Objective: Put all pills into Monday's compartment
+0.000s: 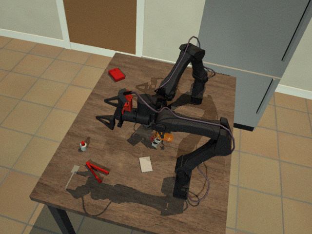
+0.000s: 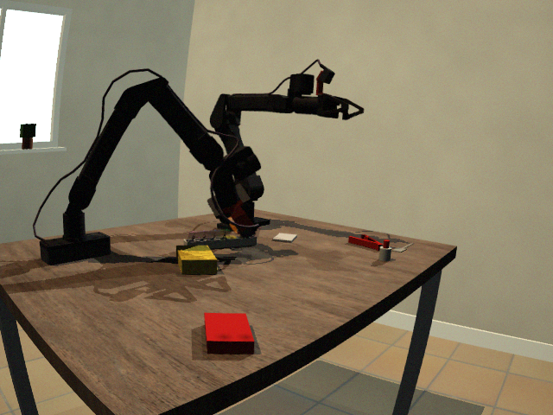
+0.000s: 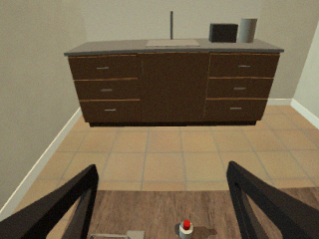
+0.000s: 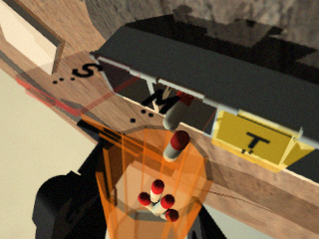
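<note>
Now: the orange pill bottle 20 mm behind my right hand, 10 mm to the left of it and 10 mm above it. The rest, counted from my right hand: white card: 150 mm to the left, 60 mm below, 60 mm ahead.
</note>
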